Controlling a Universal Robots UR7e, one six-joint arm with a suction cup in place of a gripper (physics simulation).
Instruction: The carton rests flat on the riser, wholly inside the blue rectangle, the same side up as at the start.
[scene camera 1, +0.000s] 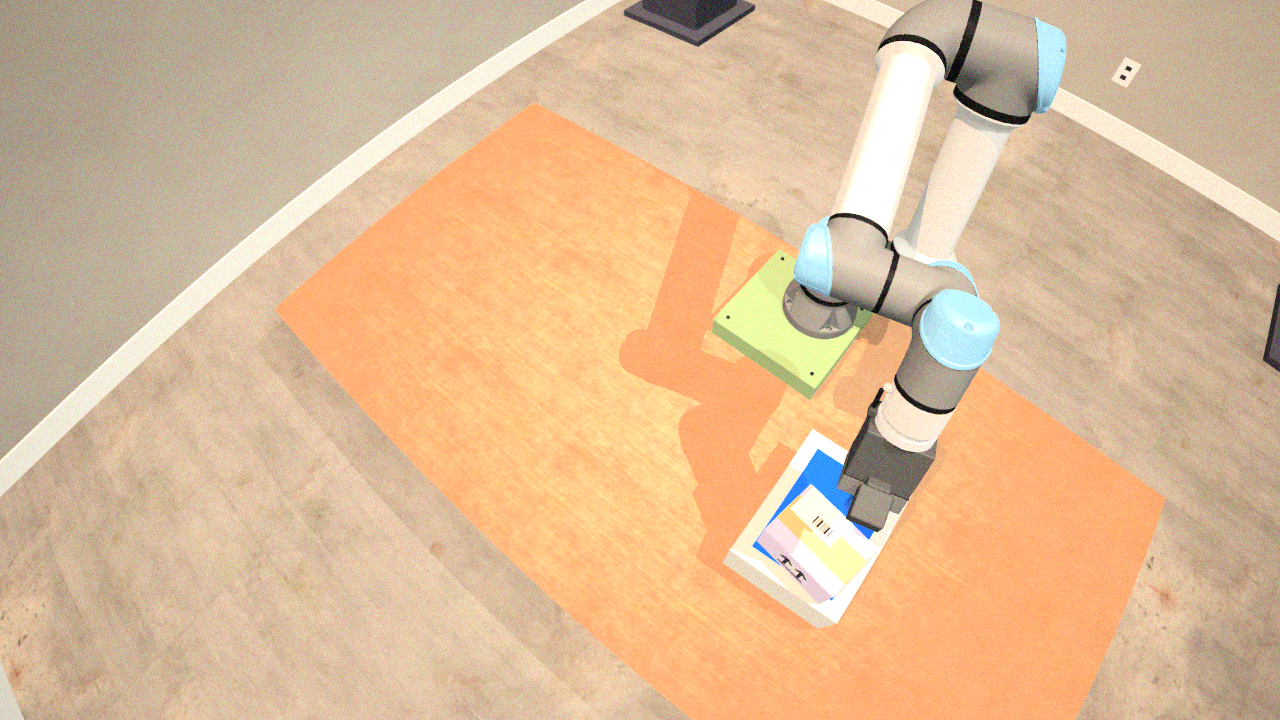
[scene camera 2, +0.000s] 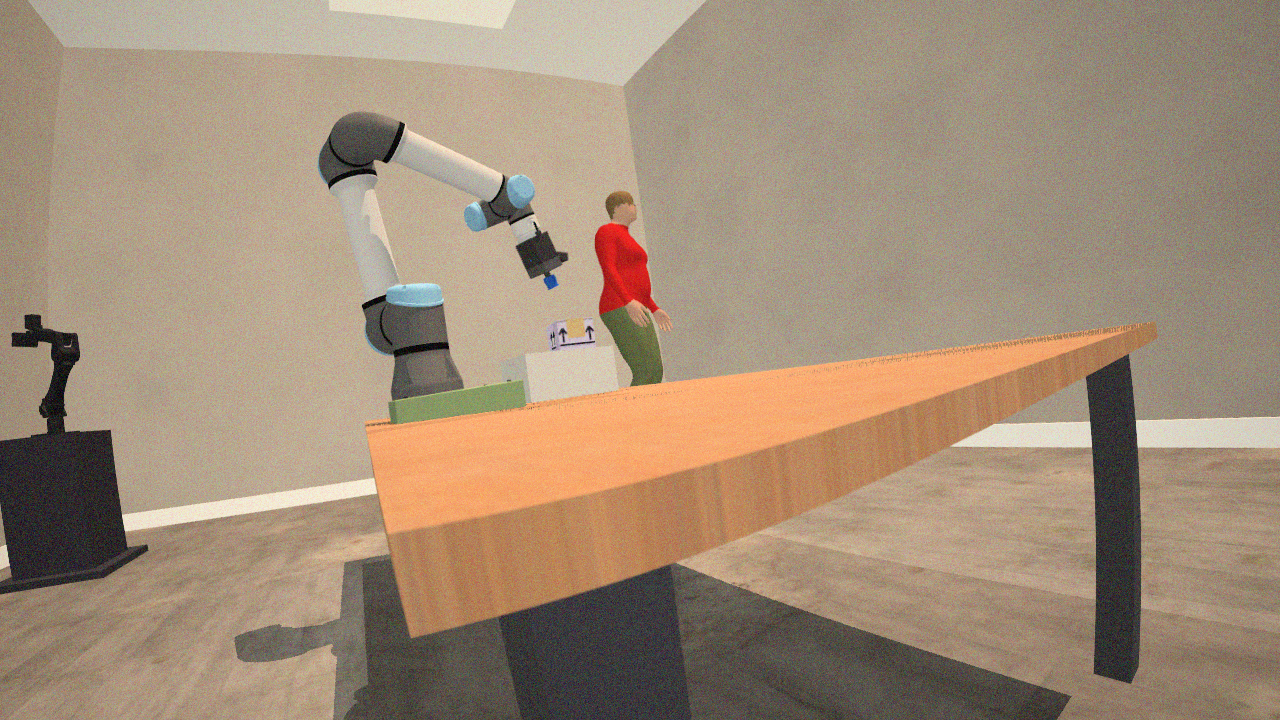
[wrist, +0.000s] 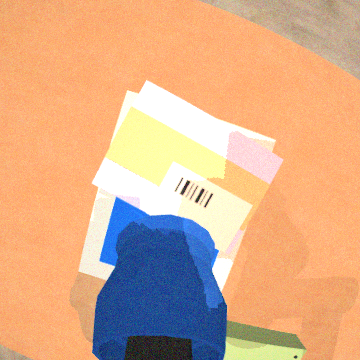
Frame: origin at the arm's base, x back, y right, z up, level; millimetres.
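Seen in the pictures: hand at its tool point: (scene camera 2: 553, 287) (wrist: 164, 253); arm's base at its link origin: (scene camera 1: 818, 308) (scene camera 2: 428, 395).
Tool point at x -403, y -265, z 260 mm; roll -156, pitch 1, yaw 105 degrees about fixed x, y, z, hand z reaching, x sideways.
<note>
Pixels of each thing's middle, then the offset from my tool point to it. Level surfaces: height alone.
- carton at the middle of its body: (wrist: 186, 168) (scene camera 1: 815, 545) (scene camera 2: 570, 337) dy +6, dx -30, dz -145 mm
- white riser at the middle of its body: (wrist: 173, 199) (scene camera 1: 816, 530) (scene camera 2: 557, 375) dy +13, dx +24, dz -246 mm
- blue rectangle at the middle of its body: (wrist: 173, 208) (scene camera 1: 825, 521) dy +13, dx +24, dz -186 mm
- orange table at its surface level: dz -306 mm
The carton (scene camera 1: 836, 557) (scene camera 2: 572, 334) (wrist: 165, 145) rests flat on the white riser (scene camera 1: 774, 591) (scene camera 2: 572, 374) (wrist: 90, 250). Its barcode face is up and the arrows on its side point up. It sits turned relative to the blue rectangle (scene camera 1: 816, 472) (wrist: 110, 235), towards the end far from the arm's base. Blue shows on the base side and in slivers at the carton's corners. Whether its far edges lie wholly inside the blue cannot be told. My gripper, a blue suction cup (scene camera 2: 550, 281) (wrist: 167, 232), is open and empty, clear above the riser and carton; scene camera 1 hides the cup.
The riser stands on the orange table (scene camera 1: 501, 358) (scene camera 2: 716, 429) (wrist: 50, 100), near the green base plate (scene camera 1: 760, 331) (scene camera 2: 465, 401) (wrist: 265, 350). A person in red (scene camera 2: 623, 268) stands behind the riser. A black stand (scene camera 2: 58, 501) bears a small dark arm at the left.
</note>
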